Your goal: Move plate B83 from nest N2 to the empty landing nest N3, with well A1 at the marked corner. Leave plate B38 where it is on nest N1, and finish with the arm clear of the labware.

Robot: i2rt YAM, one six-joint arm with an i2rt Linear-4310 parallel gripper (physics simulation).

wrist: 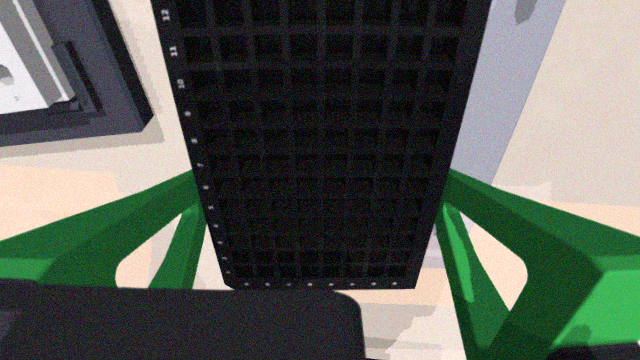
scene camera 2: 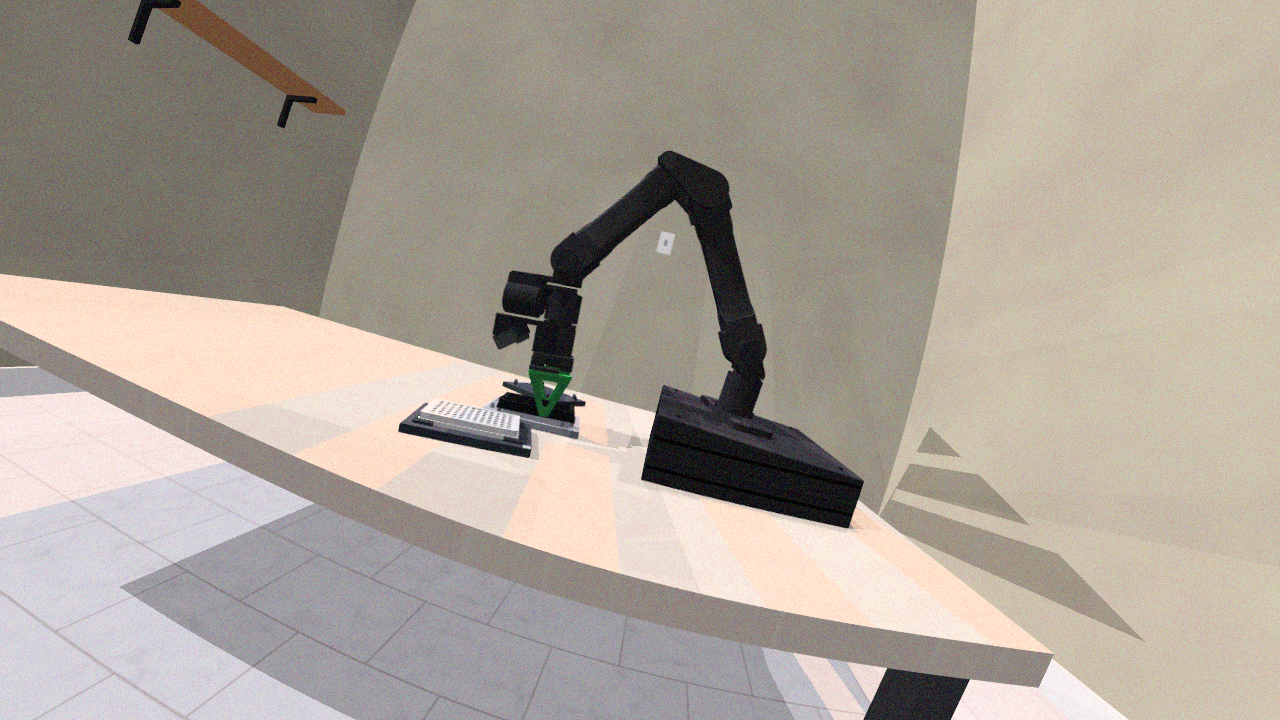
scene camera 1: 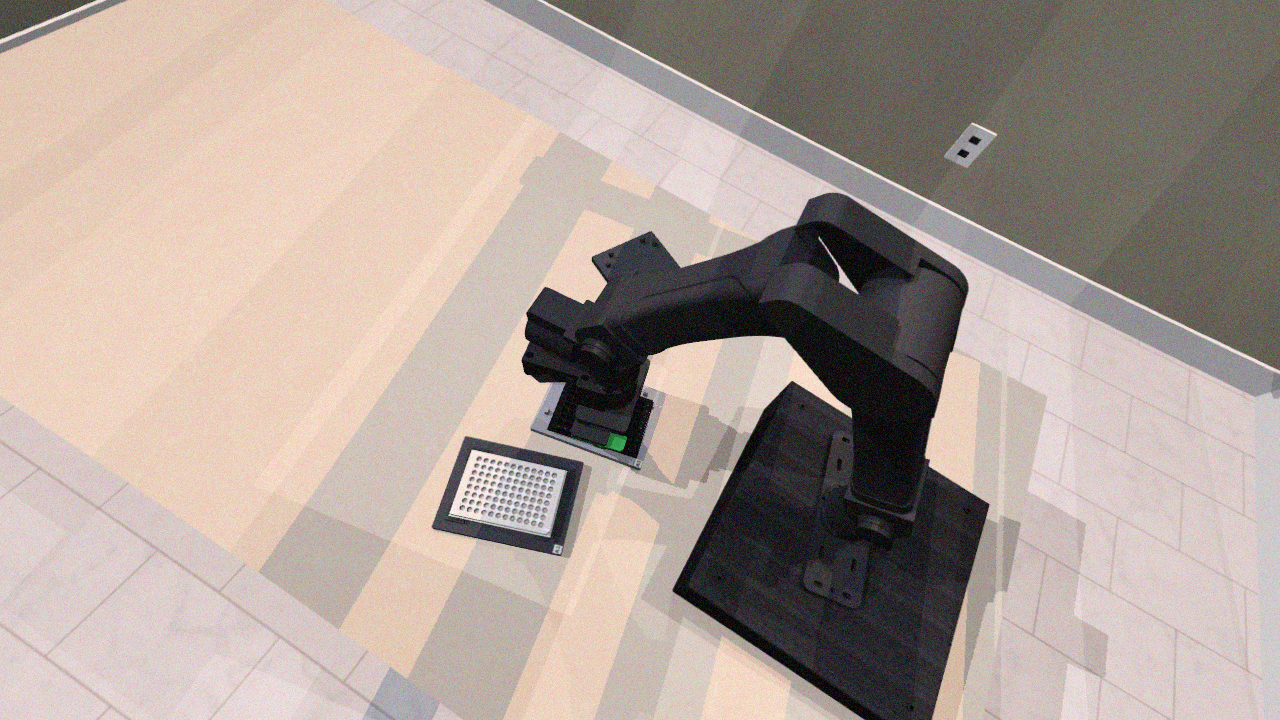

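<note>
My gripper (scene camera 1: 597, 426) (scene camera 2: 546, 399) (wrist: 320, 180) has green fingers and is shut on the long sides of black well plate B83 (scene camera 1: 573, 417) (wrist: 313, 134). The plate hangs low over the light grey nest N2 (scene camera 1: 627, 462) (wrist: 492, 89), shifted a little to one side of it. Its column numbers run along the left edge in the wrist view. White plate B38 (scene camera 1: 507, 492) (scene camera 2: 465, 415) (wrist: 13, 89) sits on the dark nest N1 (scene camera 1: 447, 516) (wrist: 111, 103). The dark landing nest N3 (scene camera 1: 637, 255) lies behind the arm, partly hidden by it.
The arm's black base block (scene camera 1: 805, 555) (scene camera 2: 743, 456) stands to the right of the nests. The table's curved front edge (scene camera 2: 536, 563) runs below them. A wall shelf (scene camera 2: 250, 57) hangs high at the upper left.
</note>
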